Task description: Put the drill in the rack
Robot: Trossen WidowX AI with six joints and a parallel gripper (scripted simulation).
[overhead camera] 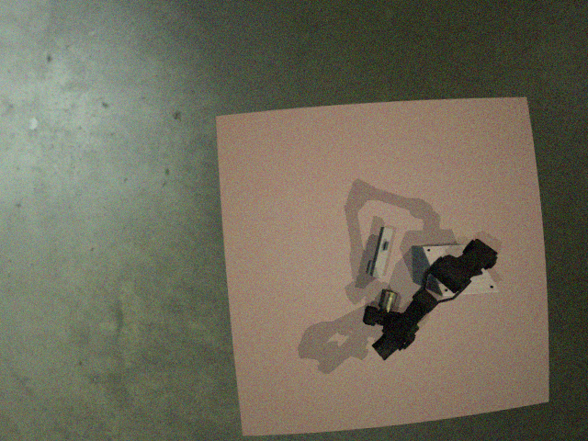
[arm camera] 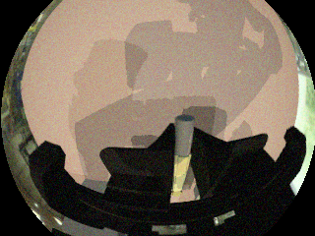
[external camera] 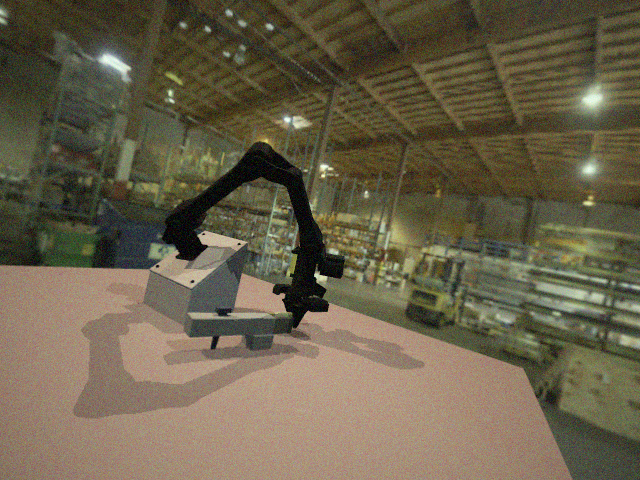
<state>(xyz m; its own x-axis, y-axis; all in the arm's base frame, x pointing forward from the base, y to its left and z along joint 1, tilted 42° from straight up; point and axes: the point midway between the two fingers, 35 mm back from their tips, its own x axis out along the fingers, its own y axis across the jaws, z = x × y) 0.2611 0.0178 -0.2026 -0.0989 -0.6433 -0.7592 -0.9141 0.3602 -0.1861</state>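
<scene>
Right now my gripper tip is 4 cm to the left of the drill, 3 cm below it and 2 cm past it. From my gripper tip the other things lie so: dark key 26 cm to the right, 4 cm above, 3 cm behind; grey rack 5 cm to the right, 2 cm behind, 1 cm above.
</scene>
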